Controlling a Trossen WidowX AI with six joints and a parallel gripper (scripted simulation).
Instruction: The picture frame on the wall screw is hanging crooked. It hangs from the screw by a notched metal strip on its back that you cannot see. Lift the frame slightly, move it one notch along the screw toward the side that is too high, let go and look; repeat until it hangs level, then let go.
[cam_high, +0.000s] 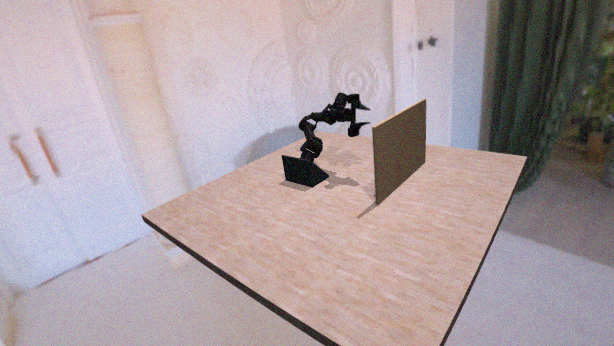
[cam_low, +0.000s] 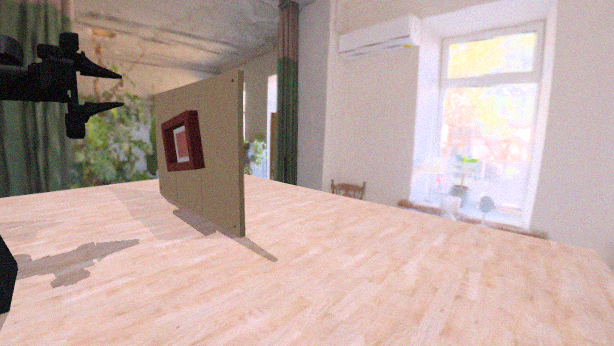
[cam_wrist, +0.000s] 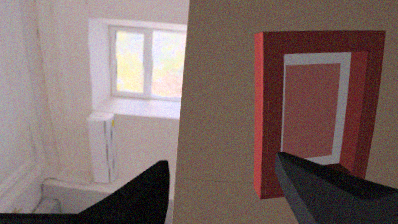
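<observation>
Right now the red picture frame is 130 mm ahead of my gripper tip, 10 mm to the left of it and 110 mm below it. Round my gripper tip: tan wall board (140 mm ahead, 20 mm to the left, 130 mm below).
</observation>
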